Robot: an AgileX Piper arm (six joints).
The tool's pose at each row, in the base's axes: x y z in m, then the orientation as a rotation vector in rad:
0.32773, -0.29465, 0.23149, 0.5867, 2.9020, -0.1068
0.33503, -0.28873, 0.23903, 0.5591, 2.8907, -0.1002
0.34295, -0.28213, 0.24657, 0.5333, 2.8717, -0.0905
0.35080, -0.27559, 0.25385, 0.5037, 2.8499, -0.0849
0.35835, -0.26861, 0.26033, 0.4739, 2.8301, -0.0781
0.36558, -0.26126, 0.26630, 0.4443, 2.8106, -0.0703
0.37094, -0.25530, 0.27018, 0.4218, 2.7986, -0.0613
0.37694, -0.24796, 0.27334, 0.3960, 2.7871, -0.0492
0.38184, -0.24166, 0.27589, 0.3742, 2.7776, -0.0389
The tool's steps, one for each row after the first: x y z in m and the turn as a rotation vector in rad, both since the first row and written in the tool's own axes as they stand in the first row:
-0.00580, 0.00804, -0.00685, -0.0088, -0.0158, -0.0157
-0.01190, 0.01694, -0.01368, -0.0208, -0.0382, -0.0290
-0.01791, 0.02578, -0.02026, -0.0310, -0.0642, -0.0449
-0.02333, 0.03492, -0.02614, -0.0416, -0.0880, -0.0613
-0.02823, 0.04430, -0.03162, -0.0529, -0.1111, -0.0779
-0.03156, 0.05175, -0.03519, -0.0632, -0.1254, -0.0909
-0.03482, 0.06073, -0.03811, -0.0758, -0.1392, -0.1061
-0.03735, 0.06836, -0.04049, -0.0866, -0.1505, -0.1191

